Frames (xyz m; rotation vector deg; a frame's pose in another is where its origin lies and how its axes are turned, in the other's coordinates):
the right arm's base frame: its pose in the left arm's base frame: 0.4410 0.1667 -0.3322 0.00 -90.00 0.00
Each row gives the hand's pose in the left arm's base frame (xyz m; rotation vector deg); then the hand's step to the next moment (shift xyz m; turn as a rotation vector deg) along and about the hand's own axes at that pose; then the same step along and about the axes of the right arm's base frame.
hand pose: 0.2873 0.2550 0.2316 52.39 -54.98 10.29
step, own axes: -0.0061 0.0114 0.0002 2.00 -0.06 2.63
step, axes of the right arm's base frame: 0.0021 0.0085 0.0095 2.15 -2.47 0.44
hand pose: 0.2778 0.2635 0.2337 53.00 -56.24 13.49
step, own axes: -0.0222 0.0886 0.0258 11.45 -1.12 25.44
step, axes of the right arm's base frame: 0.0380 0.0394 0.0775 14.17 -22.54 8.41
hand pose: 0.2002 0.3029 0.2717 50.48 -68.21 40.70
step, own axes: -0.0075 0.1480 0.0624 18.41 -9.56 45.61
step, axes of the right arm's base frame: 0.0302 0.0182 0.1569 21.85 -44.15 9.17
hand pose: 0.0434 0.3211 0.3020 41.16 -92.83 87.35
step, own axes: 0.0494 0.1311 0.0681 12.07 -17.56 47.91
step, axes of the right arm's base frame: -0.0281 -0.0461 0.1461 20.94 -48.07 -0.49
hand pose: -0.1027 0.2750 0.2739 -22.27 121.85 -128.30
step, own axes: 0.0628 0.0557 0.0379 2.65 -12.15 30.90
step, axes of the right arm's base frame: -0.0436 -0.0528 0.0616 13.50 -29.96 -5.42
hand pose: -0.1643 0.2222 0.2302 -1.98 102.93 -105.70
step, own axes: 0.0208 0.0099 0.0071 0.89 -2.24 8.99
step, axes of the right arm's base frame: -0.0159 -0.0143 0.0111 2.68 -8.70 -1.95
